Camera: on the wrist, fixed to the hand. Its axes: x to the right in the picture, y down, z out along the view.
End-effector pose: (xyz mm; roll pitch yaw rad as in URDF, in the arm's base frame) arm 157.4 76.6 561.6 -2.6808 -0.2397 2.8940
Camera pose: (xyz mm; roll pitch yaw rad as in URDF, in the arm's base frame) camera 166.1 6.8 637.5 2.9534 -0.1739 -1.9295
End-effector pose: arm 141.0 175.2 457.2 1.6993 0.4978 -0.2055
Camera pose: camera 105.0 237.9 383.1 -1.0956 1.1784 -2.8423
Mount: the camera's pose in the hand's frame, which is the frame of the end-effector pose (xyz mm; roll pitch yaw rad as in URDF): -6.8 -94.2 -42.3 -0.0170 -0.3130 -1.4155
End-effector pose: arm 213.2 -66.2 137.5 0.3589 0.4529 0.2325
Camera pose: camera 193.2 -146.3 75.1 -0.4127 0.1022 -1.2234
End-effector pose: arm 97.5 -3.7 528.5 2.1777 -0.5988 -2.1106
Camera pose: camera 160.9 -70.1 480.7 1.9394 0.7752 -1.7030
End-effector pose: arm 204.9 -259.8 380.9 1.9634 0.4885 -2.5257
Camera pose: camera 280.3 -298.4 321.5 -1.7375 1.2225 0.3939
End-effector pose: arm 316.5 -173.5 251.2 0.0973 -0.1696 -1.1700
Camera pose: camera 234.7 -210.3 199.5 0.1710 -0.2392 -2.6286
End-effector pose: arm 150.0 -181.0 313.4 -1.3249 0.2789 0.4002
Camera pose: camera 189.5 -233.8 393.2 -1.7024 -1.1385 0.5677
